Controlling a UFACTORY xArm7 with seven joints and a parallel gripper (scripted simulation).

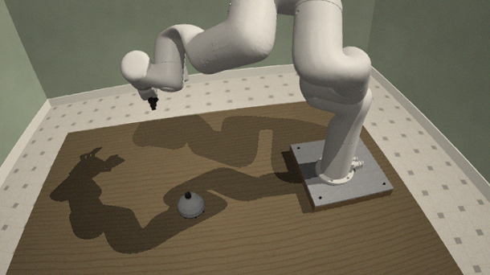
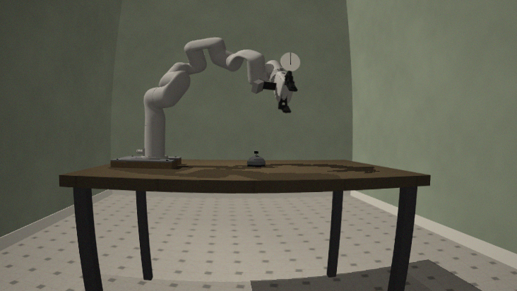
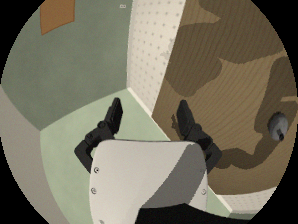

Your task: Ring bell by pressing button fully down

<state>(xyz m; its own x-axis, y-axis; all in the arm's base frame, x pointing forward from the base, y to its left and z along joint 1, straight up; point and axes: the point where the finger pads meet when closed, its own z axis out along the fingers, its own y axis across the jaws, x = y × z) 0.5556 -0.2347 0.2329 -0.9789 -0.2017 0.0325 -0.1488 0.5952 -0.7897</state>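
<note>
Now: hand 29 cm to the right of the bell button, 21 cm above it and 10 cm past it. Round my hand: silver dome bell: 29 cm to the left, 22 cm below, 10 cm behind.
</note>
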